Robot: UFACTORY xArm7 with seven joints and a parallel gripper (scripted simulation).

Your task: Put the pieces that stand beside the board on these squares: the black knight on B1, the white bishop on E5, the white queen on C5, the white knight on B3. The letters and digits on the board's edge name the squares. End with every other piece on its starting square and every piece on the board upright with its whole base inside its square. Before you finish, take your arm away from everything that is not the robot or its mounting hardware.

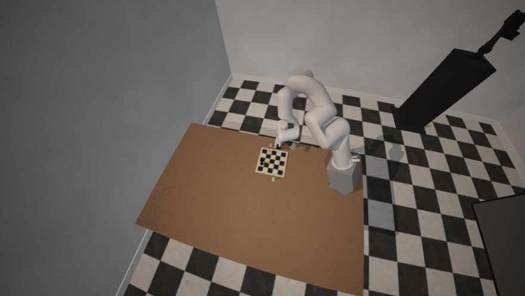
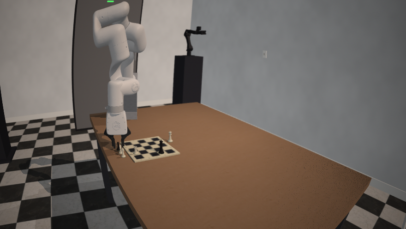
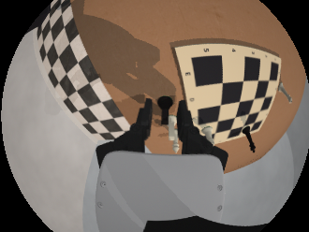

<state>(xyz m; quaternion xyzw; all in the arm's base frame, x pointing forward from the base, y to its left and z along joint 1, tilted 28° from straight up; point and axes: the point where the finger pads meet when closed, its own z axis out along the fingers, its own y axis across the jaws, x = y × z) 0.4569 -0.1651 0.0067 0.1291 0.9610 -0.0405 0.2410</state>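
Now: hand 2 cm above the black knight. The rest, counted from my hand: chessboard (14 cm to the left, 4 cm ahead, 3 cm below).
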